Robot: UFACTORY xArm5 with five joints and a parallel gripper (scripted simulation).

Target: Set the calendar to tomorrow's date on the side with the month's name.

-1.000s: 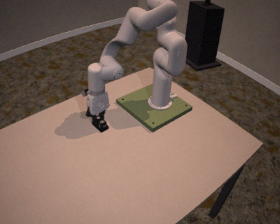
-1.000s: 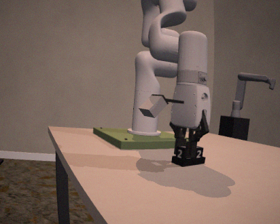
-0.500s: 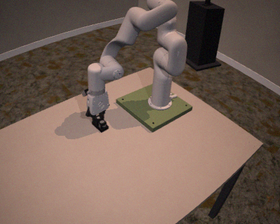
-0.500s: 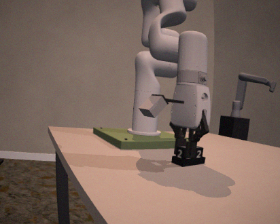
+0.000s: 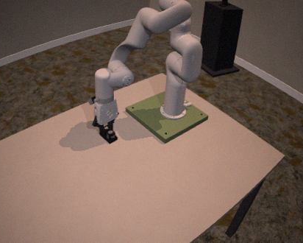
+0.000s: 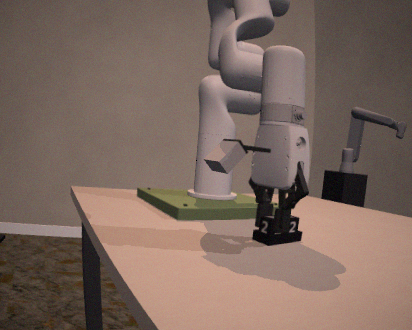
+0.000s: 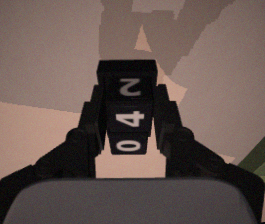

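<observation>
Now: the black calendar tray 20 mm to the left of my hand and 30 mm below it.
</observation>
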